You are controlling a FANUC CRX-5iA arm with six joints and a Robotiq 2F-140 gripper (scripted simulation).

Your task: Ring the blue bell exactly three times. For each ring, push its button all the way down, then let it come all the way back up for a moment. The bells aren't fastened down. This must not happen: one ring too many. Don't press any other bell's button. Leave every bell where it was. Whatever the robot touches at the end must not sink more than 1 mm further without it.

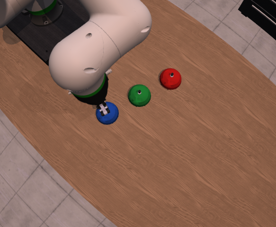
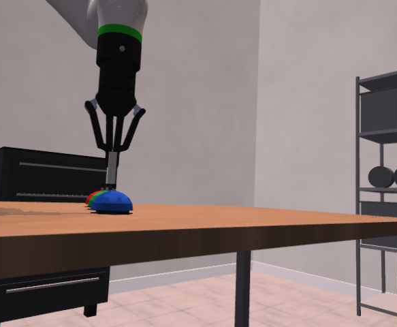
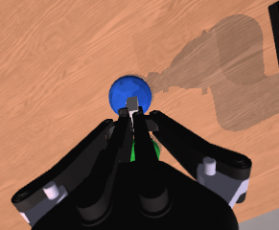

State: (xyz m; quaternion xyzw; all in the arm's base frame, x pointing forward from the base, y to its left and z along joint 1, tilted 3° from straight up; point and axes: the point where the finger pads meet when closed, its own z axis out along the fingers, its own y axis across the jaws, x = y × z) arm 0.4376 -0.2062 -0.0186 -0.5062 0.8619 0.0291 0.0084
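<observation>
Right now my hand is 6 cm above the blue bell and 1 cm short of it. From my hand the other things lie so: green bell 11 cm to the left, 7 cm ahead, 5 cm below; red bell 23 cm to the left, 14 cm ahead, 5 cm below.
</observation>
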